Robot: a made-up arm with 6 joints.
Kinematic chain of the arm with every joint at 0, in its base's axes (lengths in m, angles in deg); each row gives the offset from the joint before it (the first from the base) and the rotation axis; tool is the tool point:
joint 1: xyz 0 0 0.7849 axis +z
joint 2: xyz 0.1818 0 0 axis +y
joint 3: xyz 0 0 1.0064 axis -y
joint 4: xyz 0 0 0.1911 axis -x
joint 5: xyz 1.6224 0 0 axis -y
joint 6: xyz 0.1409 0 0 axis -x
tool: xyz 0 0 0
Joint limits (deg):
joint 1: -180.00..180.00
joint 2: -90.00..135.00
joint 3: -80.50..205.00
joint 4: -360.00..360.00
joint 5: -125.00..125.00
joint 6: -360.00..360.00
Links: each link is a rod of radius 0.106 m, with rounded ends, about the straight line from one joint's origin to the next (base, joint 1, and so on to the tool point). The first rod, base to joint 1, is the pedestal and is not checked.
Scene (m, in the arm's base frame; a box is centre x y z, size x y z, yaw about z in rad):
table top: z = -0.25
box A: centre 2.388 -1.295 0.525 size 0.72 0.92 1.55 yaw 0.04
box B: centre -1.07 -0.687 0 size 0.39 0.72 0.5 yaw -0.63
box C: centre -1.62 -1.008 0 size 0.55 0.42 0.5 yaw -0.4
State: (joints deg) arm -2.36 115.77 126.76 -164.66 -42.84 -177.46
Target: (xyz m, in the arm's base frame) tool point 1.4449 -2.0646 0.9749
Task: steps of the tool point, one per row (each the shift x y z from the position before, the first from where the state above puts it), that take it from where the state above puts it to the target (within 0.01 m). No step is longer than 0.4 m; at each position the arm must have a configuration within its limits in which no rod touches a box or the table.
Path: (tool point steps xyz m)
1: -0.0789 -0.0599 0.2923
2: -0.1112 -0.0519 0.2688
3: -0.1381 -0.0440 0.2436
4: -0.1600 -0.0366 0.2174
5: -0.1778 -0.0297 0.1911
6: -0.1940 -0.0231 0.1664
7: 0.0810 -0.2367 -0.1573
8: 0.0358 -0.2566 -0.1693
9: -0.0122 -0.2675 -0.1814
10: -0.0612 -0.2685 -0.1943
11: -0.1101 -0.2587 -0.2071
12: -0.1565 -0.2380 -0.2195
13: -0.1986 -0.2063 -0.2306

